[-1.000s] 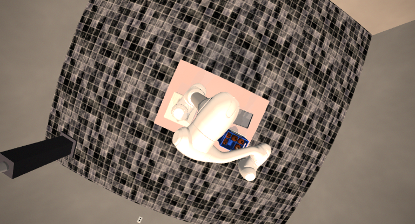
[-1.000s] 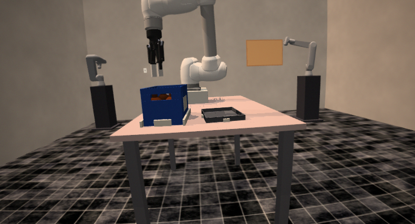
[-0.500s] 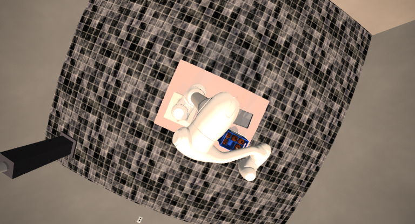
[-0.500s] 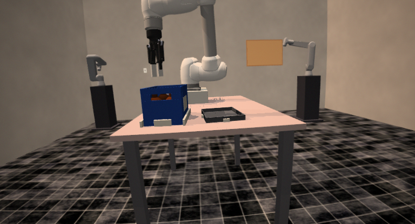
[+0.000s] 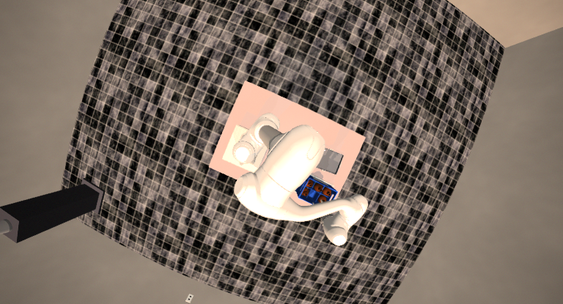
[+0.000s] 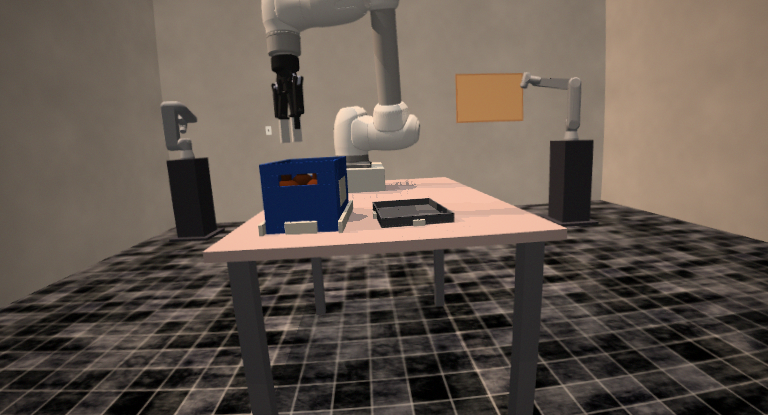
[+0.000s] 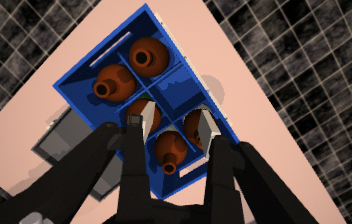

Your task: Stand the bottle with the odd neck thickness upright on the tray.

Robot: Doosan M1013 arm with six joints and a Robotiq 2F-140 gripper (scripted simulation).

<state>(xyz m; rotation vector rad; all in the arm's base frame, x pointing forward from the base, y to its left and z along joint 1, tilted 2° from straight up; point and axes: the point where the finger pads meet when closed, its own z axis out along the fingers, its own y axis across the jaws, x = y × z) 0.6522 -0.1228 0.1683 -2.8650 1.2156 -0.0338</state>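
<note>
The blue crate is 17 cm below my hand and 4 cm to the left of it. From my hand the other things lie so: dark tray: 32 cm to the left, 24 cm below, 1 cm behind; then bottle: 17 cm below, 9 cm to the left, 9 cm behind.
</note>
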